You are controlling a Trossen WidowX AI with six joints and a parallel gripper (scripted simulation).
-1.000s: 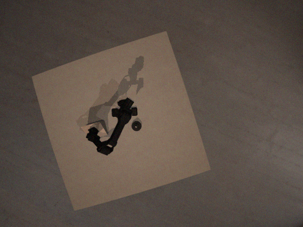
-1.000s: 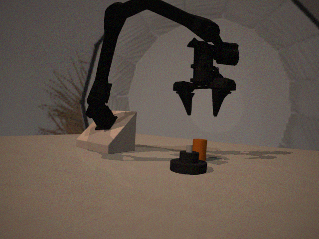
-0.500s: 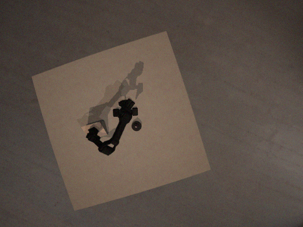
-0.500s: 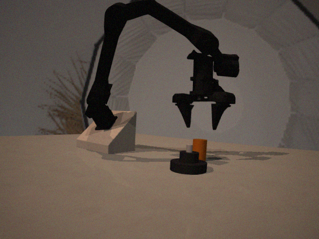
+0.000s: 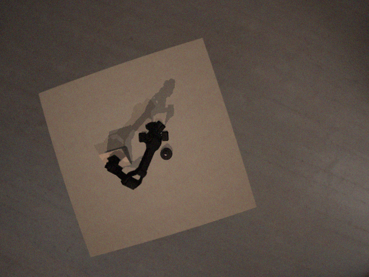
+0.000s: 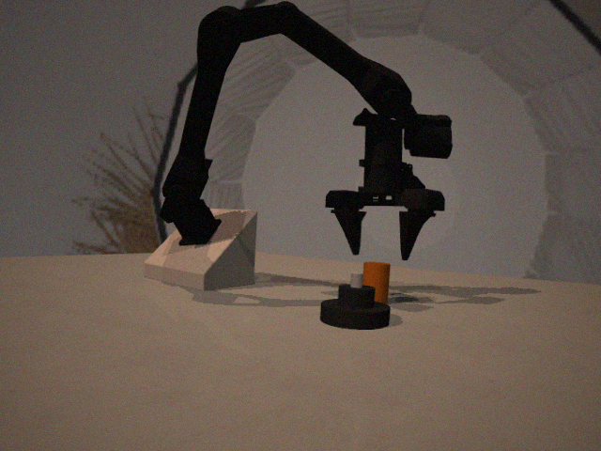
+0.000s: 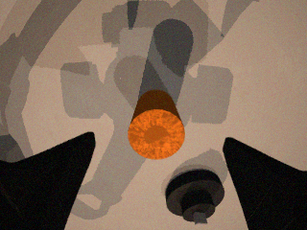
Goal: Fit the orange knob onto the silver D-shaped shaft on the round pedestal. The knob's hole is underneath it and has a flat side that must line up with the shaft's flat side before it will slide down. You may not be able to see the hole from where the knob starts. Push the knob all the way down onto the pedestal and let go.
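The orange knob lies 3 cm below my gripper tip. The rest, counted from my gripper tip: black round pedestal (14 cm to the right, 4 cm below, 1 cm ahead).
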